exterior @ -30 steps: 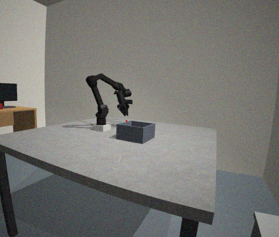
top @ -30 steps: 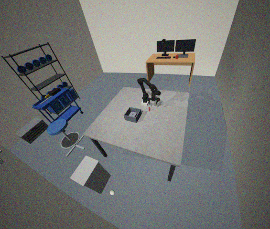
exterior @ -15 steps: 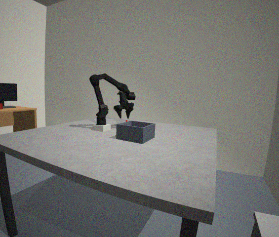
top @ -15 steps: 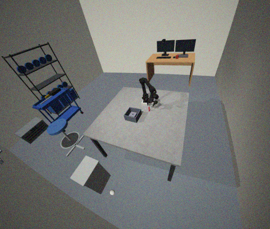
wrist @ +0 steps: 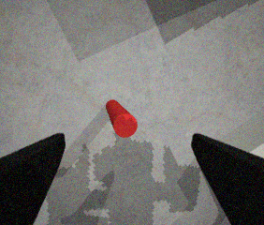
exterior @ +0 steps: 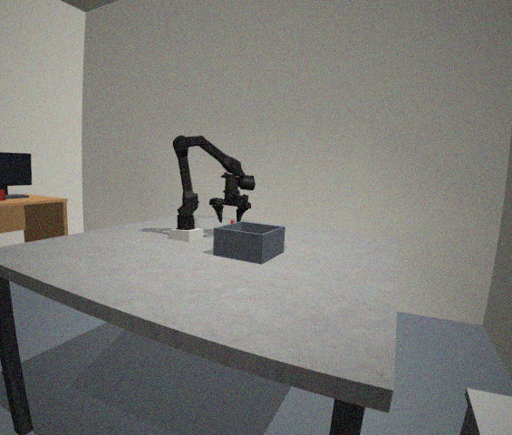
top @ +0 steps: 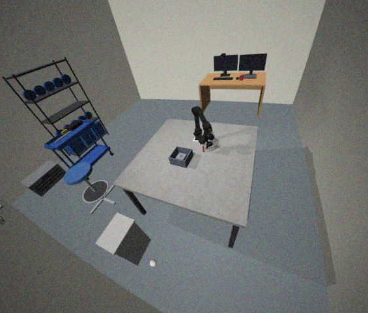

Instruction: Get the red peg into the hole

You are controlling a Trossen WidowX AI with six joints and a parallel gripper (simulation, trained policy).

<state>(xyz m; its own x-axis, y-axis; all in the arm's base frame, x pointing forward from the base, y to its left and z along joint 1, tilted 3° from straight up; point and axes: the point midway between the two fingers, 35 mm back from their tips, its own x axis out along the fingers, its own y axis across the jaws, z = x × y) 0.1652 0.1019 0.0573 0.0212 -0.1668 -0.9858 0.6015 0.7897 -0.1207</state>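
Now: the red peg 10 mm ahead of my gripper tip and 30 mm below it. Also, from my gripper tip: grey box 160 mm ahead, 220 mm to the right, 40 mm below; plate 160 mm ahead, 220 mm to the right, 20 mm below.
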